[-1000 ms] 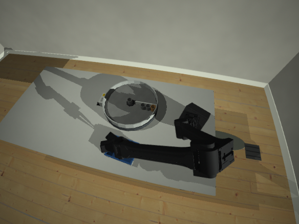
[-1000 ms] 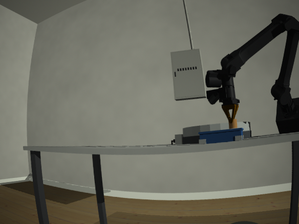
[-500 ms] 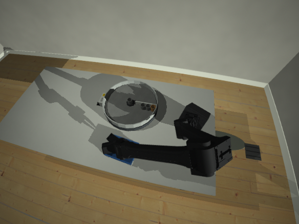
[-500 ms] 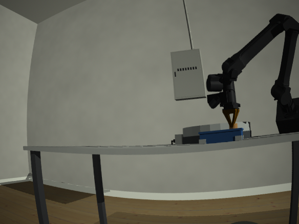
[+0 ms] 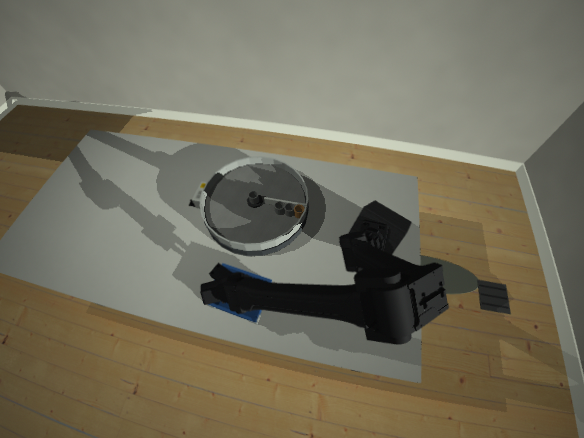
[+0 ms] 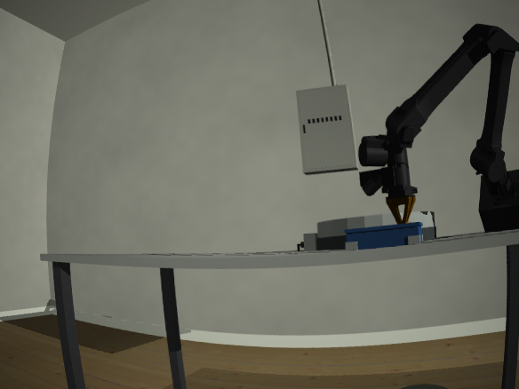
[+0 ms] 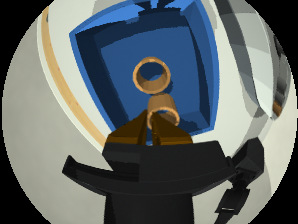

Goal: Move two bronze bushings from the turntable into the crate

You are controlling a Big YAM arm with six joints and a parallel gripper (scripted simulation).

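The blue crate lies 50 mm ahead of my hand, 20 mm below it and 10 mm to the right of it. Round my hand: round grey turntable: 350 mm to the right, 170 mm ahead.
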